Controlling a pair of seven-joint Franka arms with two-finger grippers.
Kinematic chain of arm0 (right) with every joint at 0, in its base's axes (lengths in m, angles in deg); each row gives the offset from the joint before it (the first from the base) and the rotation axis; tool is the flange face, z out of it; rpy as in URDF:
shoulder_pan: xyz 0 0 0.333 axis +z
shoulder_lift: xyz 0 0 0 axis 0.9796 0.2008 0
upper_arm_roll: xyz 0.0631 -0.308 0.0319 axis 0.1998 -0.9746 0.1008
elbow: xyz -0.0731 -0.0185 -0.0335 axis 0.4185 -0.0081 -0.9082
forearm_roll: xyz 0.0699 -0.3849 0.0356 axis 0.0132 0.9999 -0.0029
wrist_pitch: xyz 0 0 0 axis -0.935 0.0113 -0.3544
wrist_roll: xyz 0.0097 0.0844 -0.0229 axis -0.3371 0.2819 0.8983
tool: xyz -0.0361 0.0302 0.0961 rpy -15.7 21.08 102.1
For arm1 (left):
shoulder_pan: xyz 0 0 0.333 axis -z
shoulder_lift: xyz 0 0 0 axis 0.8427 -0.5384 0
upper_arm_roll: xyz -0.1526 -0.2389 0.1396 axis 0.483 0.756 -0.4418
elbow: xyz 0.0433 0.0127 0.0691 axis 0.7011 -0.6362 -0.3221
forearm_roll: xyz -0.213 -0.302 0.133 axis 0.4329 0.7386 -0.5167
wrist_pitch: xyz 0 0 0 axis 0.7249 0.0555 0.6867
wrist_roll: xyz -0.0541 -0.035 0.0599 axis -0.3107 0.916 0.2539
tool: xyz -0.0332 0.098 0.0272 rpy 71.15 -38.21 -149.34
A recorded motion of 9 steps. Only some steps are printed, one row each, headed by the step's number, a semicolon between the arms.
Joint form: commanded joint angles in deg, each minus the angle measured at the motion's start. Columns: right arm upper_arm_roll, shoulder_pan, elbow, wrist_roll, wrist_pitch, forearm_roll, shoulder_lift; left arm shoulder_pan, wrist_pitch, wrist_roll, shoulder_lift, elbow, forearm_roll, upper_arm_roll.
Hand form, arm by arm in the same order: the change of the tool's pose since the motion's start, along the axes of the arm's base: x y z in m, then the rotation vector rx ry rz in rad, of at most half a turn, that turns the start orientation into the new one. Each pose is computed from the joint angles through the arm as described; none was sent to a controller.
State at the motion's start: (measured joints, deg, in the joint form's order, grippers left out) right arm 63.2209 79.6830 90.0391 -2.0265 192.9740 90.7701 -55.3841; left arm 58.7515 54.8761 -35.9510 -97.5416 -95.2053 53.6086 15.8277
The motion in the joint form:
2: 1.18 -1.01 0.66 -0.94 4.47 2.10 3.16; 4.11 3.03 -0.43 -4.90 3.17 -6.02 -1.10
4: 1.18 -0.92 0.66 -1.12 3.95 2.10 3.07; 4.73 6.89 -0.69 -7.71 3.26 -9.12 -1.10
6: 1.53 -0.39 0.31 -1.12 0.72 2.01 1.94; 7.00 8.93 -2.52 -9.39 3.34 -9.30 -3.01
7: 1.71 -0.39 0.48 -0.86 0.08 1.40 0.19; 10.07 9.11 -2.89 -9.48 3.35 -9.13 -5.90
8: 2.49 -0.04 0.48 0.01 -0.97 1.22 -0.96; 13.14 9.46 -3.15 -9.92 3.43 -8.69 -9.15
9: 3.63 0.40 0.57 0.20 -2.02 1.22 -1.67; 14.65 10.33 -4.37 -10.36 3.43 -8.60 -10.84
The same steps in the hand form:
2: 0.0003 0.0003 -0.0344 -0.0085 -0.0082 0.0485; -0.0010 -0.0332 -0.0258 0.0017 -0.0577 -0.0912
4: -0.0006 0.0012 -0.0339 -0.0082 -0.0004 0.0522; -0.0033 -0.0435 -0.0477 -0.0226 -0.0855 -0.1302
6: -0.0032 0.0098 -0.0227 -0.0072 0.0296 0.0604; -0.0095 -0.0518 -0.0687 -0.0247 -0.0837 -0.1151
7: -0.0026 0.0121 -0.0056 0.0001 0.0124 0.0504; -0.0157 -0.0567 -0.0801 0.0054 -0.0865 -0.1248
8: -0.0032 0.0238 0.0058 0.0041 0.0091 0.0502; -0.0199 -0.0584 -0.0949 0.0360 -0.0860 -0.1285
9: -0.0054 0.0399 0.0117 0.0110 0.0162 0.0710; -0.0215 -0.0592 -0.1037 0.0453 -0.0923 -0.1123

